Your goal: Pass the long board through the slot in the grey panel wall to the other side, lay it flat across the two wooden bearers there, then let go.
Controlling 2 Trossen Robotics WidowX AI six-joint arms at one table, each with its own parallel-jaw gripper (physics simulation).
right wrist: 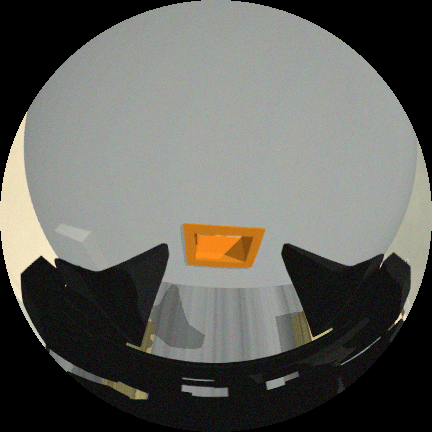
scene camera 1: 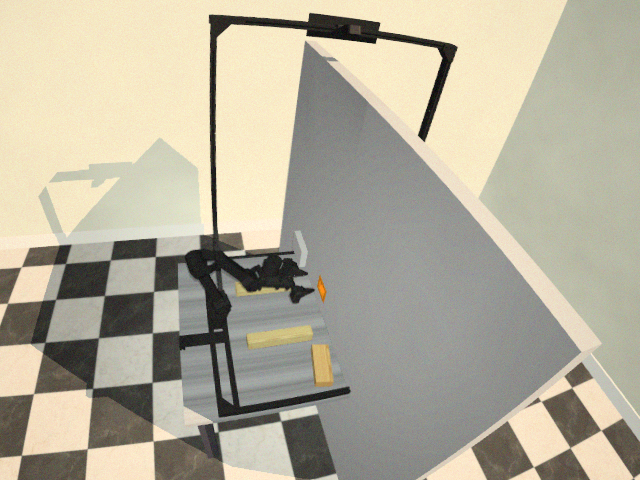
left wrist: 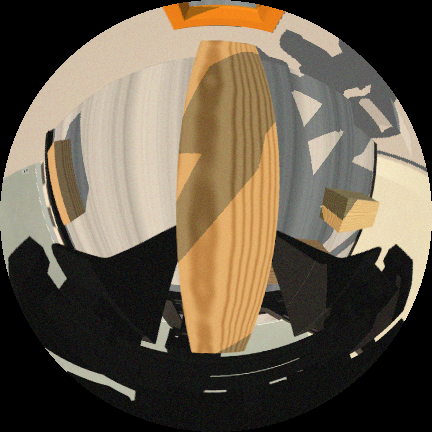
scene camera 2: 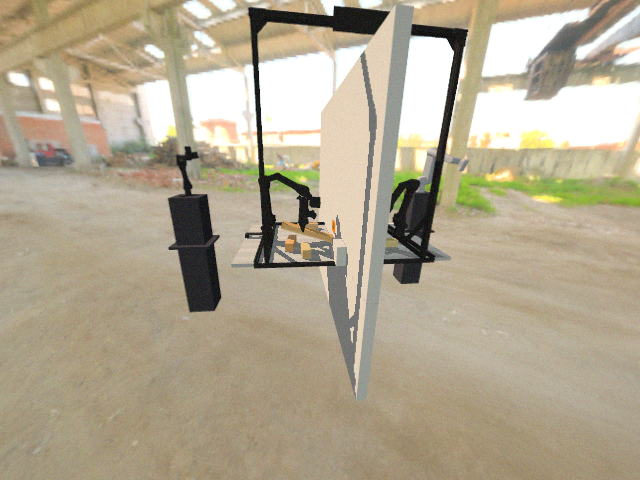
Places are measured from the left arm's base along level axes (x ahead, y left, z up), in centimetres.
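Pixels of known places: left gripper, fingertip midpoint: (left wrist: 224, 232) (scene camera 2: 302, 230); right gripper, fingertip midpoint: (right wrist: 227, 250) (scene camera 1: 311, 281); right arm's base at its link origin: (scene camera 1: 217, 322) (scene camera 2: 399, 235).
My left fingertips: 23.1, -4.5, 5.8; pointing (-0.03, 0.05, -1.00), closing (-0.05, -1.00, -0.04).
Ahead of a thing's pixels: the offset from my left fingertips to its top centre, as dx, dy, dz. "*": to the spot under its first point.
The long board (scene camera 2: 317, 235) (left wrist: 227, 175) is on the left arm's side of the grey panel wall (scene camera 1: 413, 258) (scene camera 2: 346, 155). In the left wrist view its far end shows just below the slot's orange frame (left wrist: 225, 23) (right wrist: 220, 230) (scene camera 1: 320, 282). My left gripper (scene camera 2: 302, 227) (left wrist: 224, 232) is shut on the board. My right gripper (scene camera 1: 310, 282) (right wrist: 227, 250) is open and empty on the other side, facing the slot. The two wooden bearers @[+45.4, +15.1, -3.3] (scene camera 1: 279, 336) @[* +55.2, -9.2, -3.8] (scene camera 1: 245, 289) lie apart on that table side. One is partly hidden by the right arm.
A loose wooden block @[+32.5, +29.8, -3.9] (scene camera 1: 321, 364) lies by the wall on the right arm's side. More blocks @[-7.8, -8.3, -2.7] (scene camera 2: 291, 243) @[+0.4, -21.4, -2.7] (scene camera 2: 306, 251) (left wrist: 350, 210) @[+5.4, +29.3, -3.3] (left wrist: 68, 182) lie on the left arm's side. A pale piece @[* +27.7, -24.5, +1.9] (scene camera 1: 301, 249) stands at the wall's far table edge. A black frame (scene camera 1: 213, 155) surrounds the table.
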